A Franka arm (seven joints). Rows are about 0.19 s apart.
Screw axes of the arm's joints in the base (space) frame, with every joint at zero. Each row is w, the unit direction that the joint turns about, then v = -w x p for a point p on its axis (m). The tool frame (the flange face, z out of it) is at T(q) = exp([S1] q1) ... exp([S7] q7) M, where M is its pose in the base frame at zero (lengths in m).
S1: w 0 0 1 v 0 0 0
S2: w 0 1 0 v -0.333 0 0
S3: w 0 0 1 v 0 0 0
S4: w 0 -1 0 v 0.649 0 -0.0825
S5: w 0 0 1 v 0 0 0
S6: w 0 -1 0 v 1.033 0 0
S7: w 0 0 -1 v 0 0.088 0
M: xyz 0.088 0 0.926 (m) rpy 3.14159 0 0 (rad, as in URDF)
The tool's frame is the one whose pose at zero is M.
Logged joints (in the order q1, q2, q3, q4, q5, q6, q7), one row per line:
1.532 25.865 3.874 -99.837 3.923 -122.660 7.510
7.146 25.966 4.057 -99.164 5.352 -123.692 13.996
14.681 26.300 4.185 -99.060 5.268 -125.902 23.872
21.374 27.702 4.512 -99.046 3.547 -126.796 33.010
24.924 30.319 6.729 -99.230 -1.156 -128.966 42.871
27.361 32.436 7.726 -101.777 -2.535 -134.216 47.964
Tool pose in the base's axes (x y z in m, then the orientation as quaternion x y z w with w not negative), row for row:
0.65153 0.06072 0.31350 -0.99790 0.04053 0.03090 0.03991
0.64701 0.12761 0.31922 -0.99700 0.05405 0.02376 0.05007
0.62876 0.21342 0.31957 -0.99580 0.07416 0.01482 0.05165
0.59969 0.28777 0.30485 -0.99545 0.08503 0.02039 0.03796
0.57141 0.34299 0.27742 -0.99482 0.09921 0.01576 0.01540
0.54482 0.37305 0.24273 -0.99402 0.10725 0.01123 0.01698
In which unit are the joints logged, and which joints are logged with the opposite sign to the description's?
The joints are logged in degrees. Opposite sign: q6.
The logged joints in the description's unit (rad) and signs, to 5 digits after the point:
0.02674 0.45143 0.06761 -1.74248 0.06847 2.14082 0.13107
0.12472 0.45319 0.07081 -1.73074 0.09341 2.15883 0.24428
0.25623 0.45902 0.07304 -1.72892 0.09194 2.19740 0.41664
0.37305 0.48349 0.07875 -1.72868 0.06191 2.21301 0.57613
0.43501 0.52917 0.11744 -1.73189 -0.02018 2.25088 0.74824
0.47754 0.56611 0.13484 -1.77634 -0.04424 2.34251 0.83713

